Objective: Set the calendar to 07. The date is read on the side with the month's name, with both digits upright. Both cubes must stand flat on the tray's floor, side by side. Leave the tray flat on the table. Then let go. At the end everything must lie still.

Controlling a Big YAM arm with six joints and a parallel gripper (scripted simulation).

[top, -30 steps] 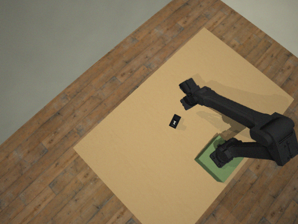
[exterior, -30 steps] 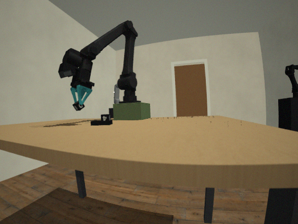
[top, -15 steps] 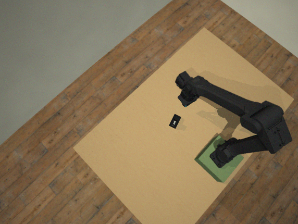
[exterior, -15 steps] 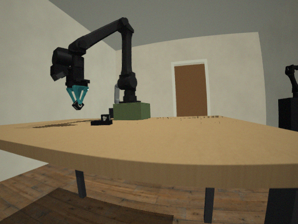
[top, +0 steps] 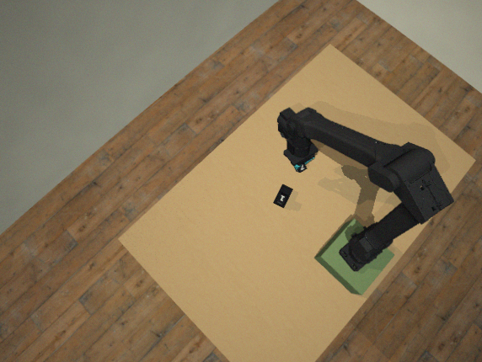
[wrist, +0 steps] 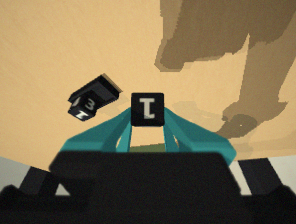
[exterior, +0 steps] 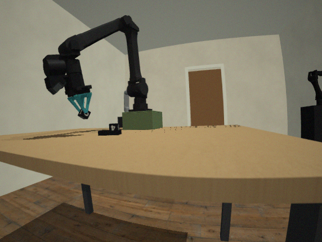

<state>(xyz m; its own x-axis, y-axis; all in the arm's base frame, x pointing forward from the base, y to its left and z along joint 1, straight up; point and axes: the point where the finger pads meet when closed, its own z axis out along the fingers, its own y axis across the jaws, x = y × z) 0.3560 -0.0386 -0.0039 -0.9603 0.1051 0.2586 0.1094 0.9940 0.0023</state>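
Right now my hand is 1 cm above the digit cube. The rest, counted from my hand: black calendar tray: 10 cm to the left, 9 cm below, 4 cm behind.
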